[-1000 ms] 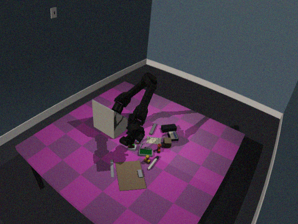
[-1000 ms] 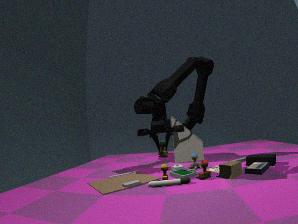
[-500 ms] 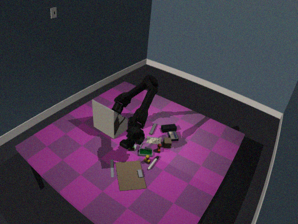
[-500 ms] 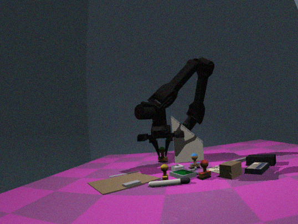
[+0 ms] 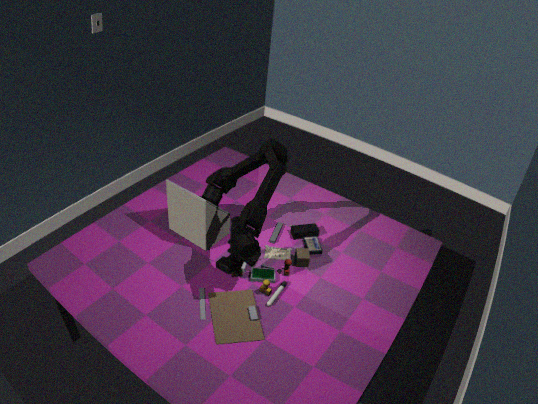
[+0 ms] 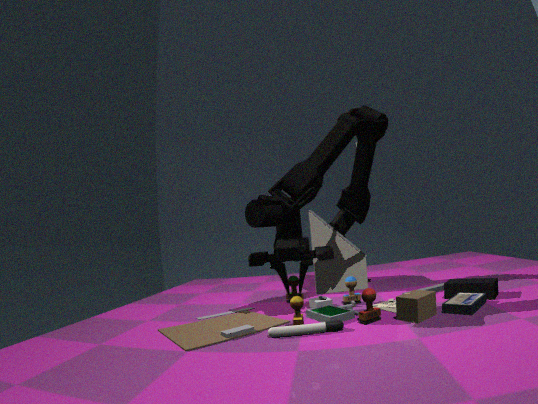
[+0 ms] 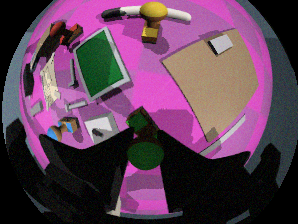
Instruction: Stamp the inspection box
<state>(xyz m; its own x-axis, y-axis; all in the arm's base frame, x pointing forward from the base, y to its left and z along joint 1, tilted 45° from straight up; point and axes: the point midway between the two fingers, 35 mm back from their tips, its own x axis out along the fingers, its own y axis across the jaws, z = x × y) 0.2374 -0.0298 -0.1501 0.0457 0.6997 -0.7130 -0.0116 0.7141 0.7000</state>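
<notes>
Now: gripper tip 60 mm to the right of the grey box, 30 mm past it and 30 mm above it. Also, from my gripper tip: green-knobbed stamp right at my gripper tip; green ink pad 70 mm to the left, 70 mm ahead, 40 mm below; yellow-knobbed stamp 120 mm ahead, 30 mm below, 10 mm to the left.
</notes>
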